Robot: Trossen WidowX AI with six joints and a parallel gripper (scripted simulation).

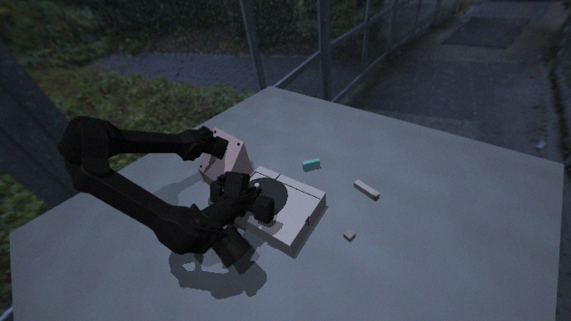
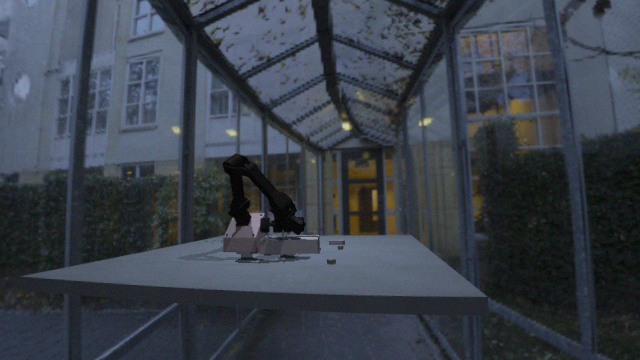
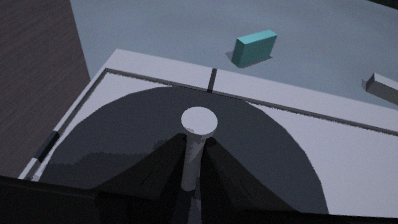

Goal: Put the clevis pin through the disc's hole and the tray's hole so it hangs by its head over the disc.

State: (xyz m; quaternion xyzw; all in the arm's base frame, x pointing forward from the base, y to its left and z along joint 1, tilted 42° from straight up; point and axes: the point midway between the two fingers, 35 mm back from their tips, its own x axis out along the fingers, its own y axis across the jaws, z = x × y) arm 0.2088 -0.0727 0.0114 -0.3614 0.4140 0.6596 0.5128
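Right now the steel clevis pin is 10 mm below my gripper tip. From my gripper tip the other things lie so: dark aluminium disc (30 mm below); then teal block (20 mm ahead, 220 mm to the left, 70 mm below); then rimmed steel tray (40 mm ahead, 10 mm to the left, 50 mm below).
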